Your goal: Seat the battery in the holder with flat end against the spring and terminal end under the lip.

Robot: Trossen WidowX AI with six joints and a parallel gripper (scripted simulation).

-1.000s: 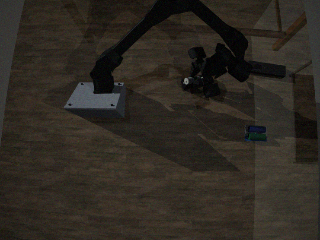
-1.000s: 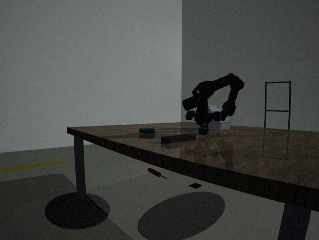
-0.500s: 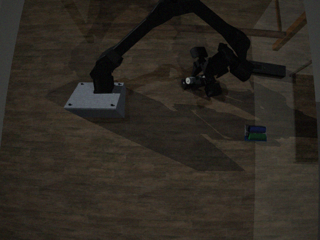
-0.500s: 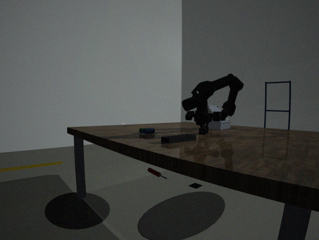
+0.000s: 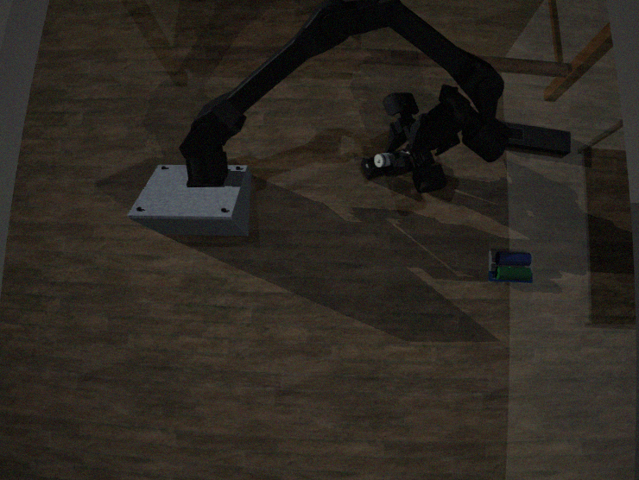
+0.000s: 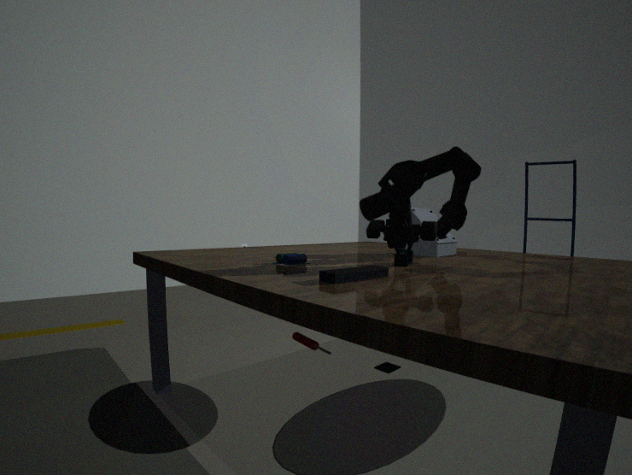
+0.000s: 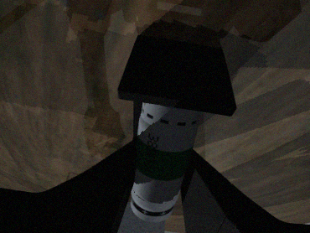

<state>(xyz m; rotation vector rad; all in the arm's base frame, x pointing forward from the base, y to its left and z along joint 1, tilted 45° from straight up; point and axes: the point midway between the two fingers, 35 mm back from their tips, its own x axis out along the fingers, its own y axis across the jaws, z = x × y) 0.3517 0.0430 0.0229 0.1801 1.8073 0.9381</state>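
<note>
My gripper tip is now 1 cm below the battery. From my gripper tip the other things lie so: long black block (30 cm ahead, 5 cm to the left, 1 cm below); red screwdriver (27 cm ahead, 21 cm below, 9 cm to the right).
</note>
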